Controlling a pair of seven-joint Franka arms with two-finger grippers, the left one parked.
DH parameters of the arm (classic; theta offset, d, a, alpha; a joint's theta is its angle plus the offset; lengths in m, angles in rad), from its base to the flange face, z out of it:
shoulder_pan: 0 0.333 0 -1.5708
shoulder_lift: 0 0 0 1.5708
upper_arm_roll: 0 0.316 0.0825 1.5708
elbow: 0 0 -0.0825 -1.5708
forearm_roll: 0 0.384 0 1.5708
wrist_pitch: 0 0 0.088 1.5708
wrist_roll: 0 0.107 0 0
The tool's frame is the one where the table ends.
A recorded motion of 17 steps. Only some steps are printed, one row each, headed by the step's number.
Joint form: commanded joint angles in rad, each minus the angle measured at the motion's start. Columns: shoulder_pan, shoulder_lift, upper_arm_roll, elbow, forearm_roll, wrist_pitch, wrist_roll.
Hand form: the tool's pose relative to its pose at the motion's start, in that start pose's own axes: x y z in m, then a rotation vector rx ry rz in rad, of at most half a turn. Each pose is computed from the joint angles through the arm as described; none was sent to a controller.
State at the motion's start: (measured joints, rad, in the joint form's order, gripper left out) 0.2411 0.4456 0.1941 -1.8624 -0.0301 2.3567 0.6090
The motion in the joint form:
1: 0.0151 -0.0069 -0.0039 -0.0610 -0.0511 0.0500 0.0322
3: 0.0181 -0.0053 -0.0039 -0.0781 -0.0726 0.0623 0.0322
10: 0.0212 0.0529 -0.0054 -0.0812 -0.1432 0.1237 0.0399
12: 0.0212 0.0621 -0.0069 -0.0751 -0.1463 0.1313 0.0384
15: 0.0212 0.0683 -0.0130 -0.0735 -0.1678 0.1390 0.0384
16: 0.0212 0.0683 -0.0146 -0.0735 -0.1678 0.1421 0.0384
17: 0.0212 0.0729 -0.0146 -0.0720 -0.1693 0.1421 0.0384
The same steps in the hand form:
1: -0.0161 0.0015 0.0170 -0.0314 0.0165 -0.0192
3: -0.0211 0.0026 0.0239 -0.0455 0.0188 -0.0391
10: -0.0228 0.0028 0.0555 -0.0680 0.0376 -0.0877
12: -0.0207 0.0026 0.0582 -0.0657 0.0415 -0.0900
15: -0.0183 0.0053 0.0608 -0.0757 0.0522 -0.1020
16: -0.0176 0.0058 0.0605 -0.0745 0.0549 -0.1008
17: -0.0176 0.0060 0.0628 -0.0762 0.0525 -0.1018

